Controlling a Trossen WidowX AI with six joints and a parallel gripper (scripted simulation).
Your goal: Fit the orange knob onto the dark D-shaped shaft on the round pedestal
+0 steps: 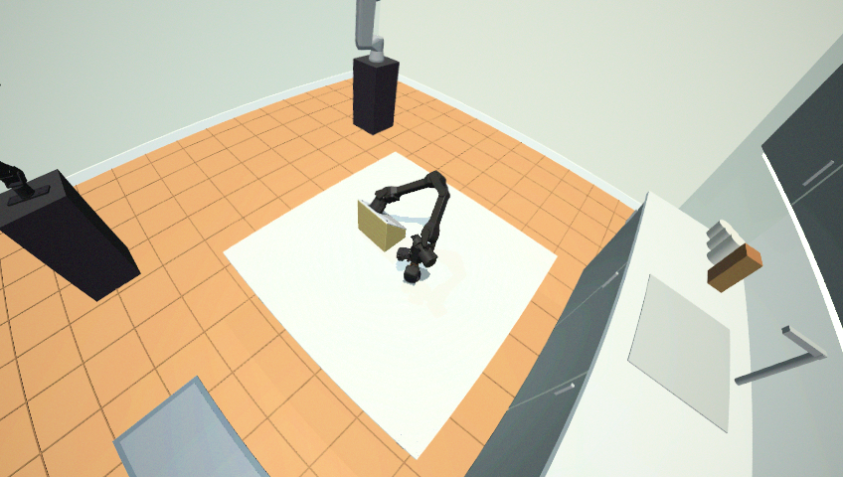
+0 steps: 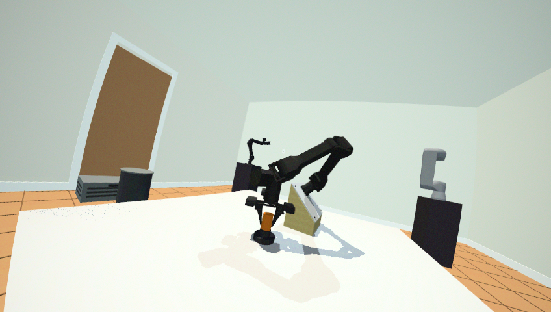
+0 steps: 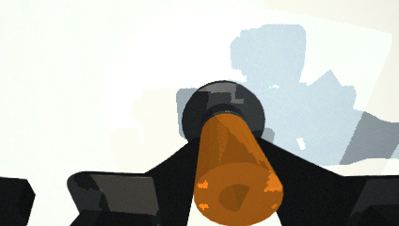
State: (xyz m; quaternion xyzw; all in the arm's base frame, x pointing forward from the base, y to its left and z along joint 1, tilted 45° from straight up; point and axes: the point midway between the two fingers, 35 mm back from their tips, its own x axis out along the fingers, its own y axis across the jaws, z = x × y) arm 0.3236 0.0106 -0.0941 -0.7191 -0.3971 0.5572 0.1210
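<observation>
Right now the orange knob is 20 mm above my gripper tip. From my gripper tip the other things lie so: dark round pedestal 20 mm below.
</observation>
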